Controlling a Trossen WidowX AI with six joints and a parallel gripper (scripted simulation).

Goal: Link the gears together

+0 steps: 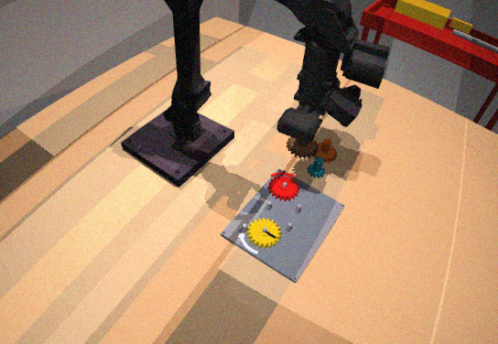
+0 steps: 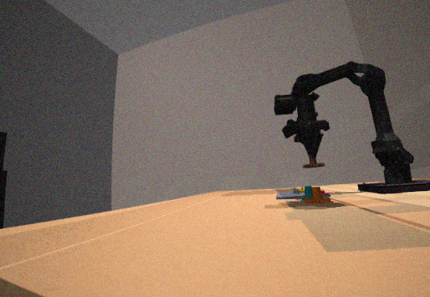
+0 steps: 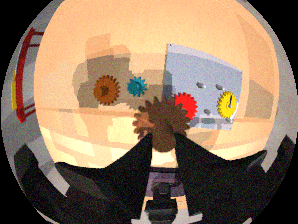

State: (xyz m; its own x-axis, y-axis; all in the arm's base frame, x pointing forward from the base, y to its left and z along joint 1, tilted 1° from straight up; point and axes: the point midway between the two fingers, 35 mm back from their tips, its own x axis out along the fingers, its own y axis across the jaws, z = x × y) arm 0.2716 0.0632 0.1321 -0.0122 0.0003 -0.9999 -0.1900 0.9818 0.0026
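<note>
My gripper tip is now 30 mm short of the yellow gear, 160 mm to the left of it and 110 mm above it. The rest, counted from my gripper tip: red gear 50 mm to the right, 110 mm below; then brown gear 10 mm below; then small teal gear 30 mm ahead, 50 mm to the left, 110 mm below.
</note>
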